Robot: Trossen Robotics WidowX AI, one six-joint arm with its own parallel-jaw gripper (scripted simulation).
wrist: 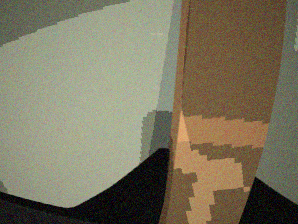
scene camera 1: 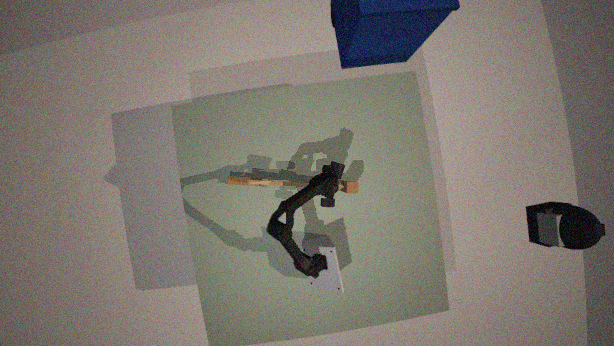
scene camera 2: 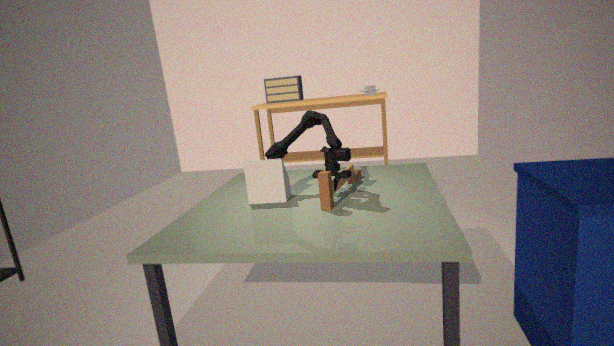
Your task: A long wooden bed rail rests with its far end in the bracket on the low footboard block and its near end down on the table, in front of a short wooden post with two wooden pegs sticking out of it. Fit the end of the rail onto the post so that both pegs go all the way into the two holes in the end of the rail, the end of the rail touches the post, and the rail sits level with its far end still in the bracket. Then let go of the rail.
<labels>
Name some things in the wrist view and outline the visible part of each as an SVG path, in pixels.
My gripper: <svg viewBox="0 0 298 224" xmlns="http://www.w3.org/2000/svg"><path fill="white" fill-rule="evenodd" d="M254 177L253 186L251 186L249 198L247 198L245 208L243 208L239 224L298 224L298 205L289 200L289 198L283 197L282 194L275 192L275 189L271 188L271 186L269 188L269 185L263 184L263 181L259 180L258 177ZM169 149L158 149L156 153L153 153L152 156L149 156L148 159L137 165L132 172L121 177L118 183L109 186L106 190L102 190L101 193L82 202L82 204L72 206L72 208L25 200L24 197L13 196L13 194L3 193L0 190L0 224L158 224L165 200Z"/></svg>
A wooden rail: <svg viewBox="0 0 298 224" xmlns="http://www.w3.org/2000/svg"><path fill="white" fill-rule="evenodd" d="M182 0L180 41L178 41L176 79L174 79L172 133L170 133L168 147L168 177L166 177L164 205L162 205L160 224L239 224L243 208L245 208L247 198L249 198L251 186L253 186L259 157L261 157L263 144L265 144L266 133L269 131L275 92L277 92L279 69L281 69L279 65L281 65L287 0Z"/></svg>
</labels>
